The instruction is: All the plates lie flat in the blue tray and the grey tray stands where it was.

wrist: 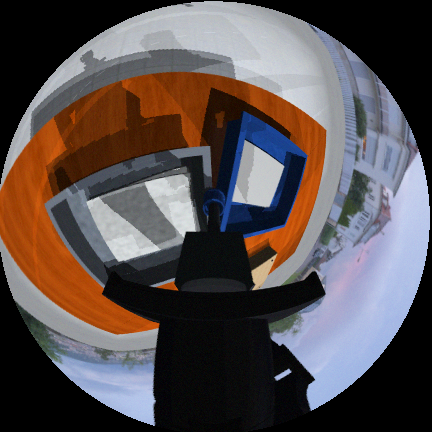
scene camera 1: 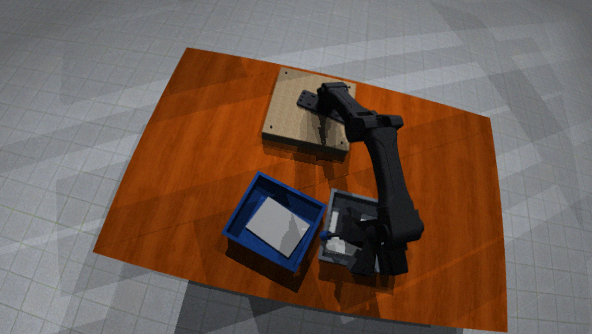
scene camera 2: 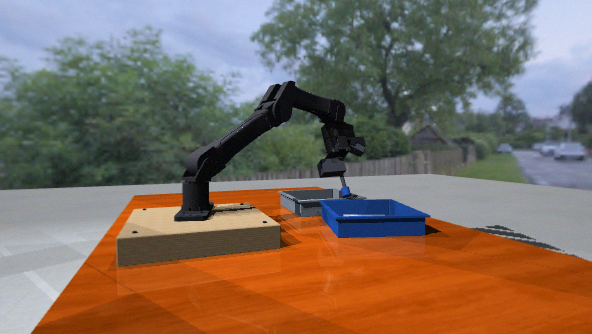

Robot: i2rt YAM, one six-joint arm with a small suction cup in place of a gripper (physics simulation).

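Where they show: end effector, tool point: [wrist: 213,197] [scene camera 1: 323,235] [scene camera 2: 346,196]; arm's base, origin of the base link: [scene camera 1: 324,107] [scene camera 2: 196,212].
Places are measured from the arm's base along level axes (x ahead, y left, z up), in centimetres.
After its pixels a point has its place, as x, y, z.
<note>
The blue tray [scene camera 1: 260,251] @(54.9, -0.3, 0.0) [scene camera 2: 382,228] @(43.7, -11.5, -3.1) [wrist: 294,192] @(43.4, -11.2, -0.4) stands on the table. A pale plate [scene camera 1: 275,225] @(45.5, 0.5, -4.1) [scene camera 2: 367,215] @(47.7, 8.1, -4.1) [wrist: 260,177] @(45.7, 0.9, -4.1) lies flat inside it, turned slightly against the walls. The grey tray [scene camera 1: 355,194] @(27.1, 20.4, 0.0) [scene camera 2: 300,207] @(28.7, 13.9, -2.2) [wrist: 135,164] @(48.3, 24.6, 0.0) stands close beside it. A pale plate [scene camera 1: 336,245] @(44.2, 20.4, -2.9) [wrist: 172,195] @(43.2, 19.9, -2.9) lies in the grey tray, partly hidden by the arm in scene camera 1; a thin extra edge shows along one side, and I cannot tell how many plates lie there. My suction cup [scene camera 1: 324,234] [scene camera 2: 345,192] [wrist: 214,200] is open and holds nothing, above the neighbouring walls of the trays.
The arm's base stands on a thick wooden board [scene camera 1: 285,110] @(7.5, -12.4, 0.0) [scene camera 2: 200,245] @(3.2, -19.5, -2.7) [wrist: 265,272] @(6.7, -15.6, 0.1) near the table's back edge. The black arm [scene camera 1: 392,175] @(33.5, 19.9, 32.8) [scene camera 2: 245,132] @(12.3, 4.8, 19.9) reaches over the grey tray. The orange table [scene camera 1: 165,165] @(42.1, -42.4, -5.0) [scene camera 2: 310,295] @(20.6, -39.2, -5.0) bears both trays, with its front edge beyond them.
</note>
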